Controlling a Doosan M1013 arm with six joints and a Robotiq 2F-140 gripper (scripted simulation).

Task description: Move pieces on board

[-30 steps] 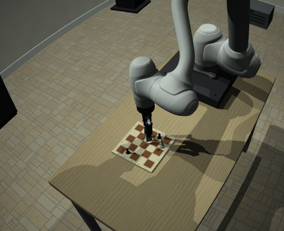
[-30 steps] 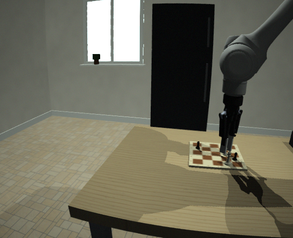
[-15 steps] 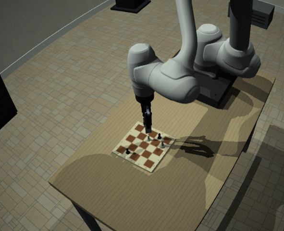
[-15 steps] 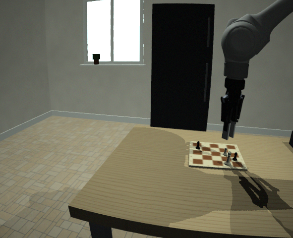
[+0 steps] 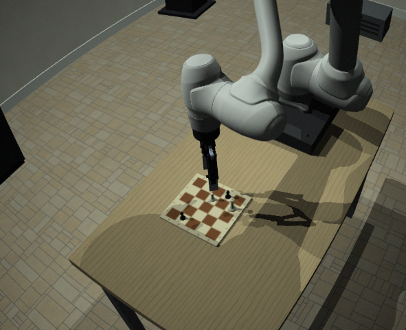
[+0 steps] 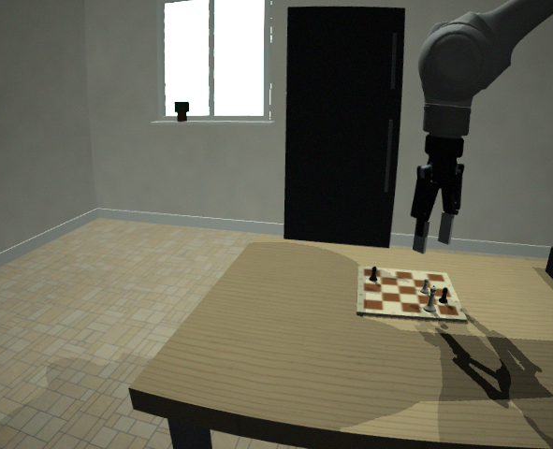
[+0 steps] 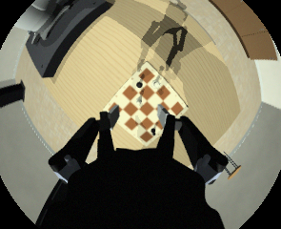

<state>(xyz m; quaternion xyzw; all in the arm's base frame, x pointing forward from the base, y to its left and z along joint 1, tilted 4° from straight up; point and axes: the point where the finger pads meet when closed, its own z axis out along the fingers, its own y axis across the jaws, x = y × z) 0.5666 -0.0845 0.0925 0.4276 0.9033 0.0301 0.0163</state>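
My gripper is now 100 mm above the tall white piece, 80 mm to the right of it and 10 mm short of it. From my hand the other things lie so: small white piece (120 mm below); then small chessboard (130 mm below, 40 mm ahead).
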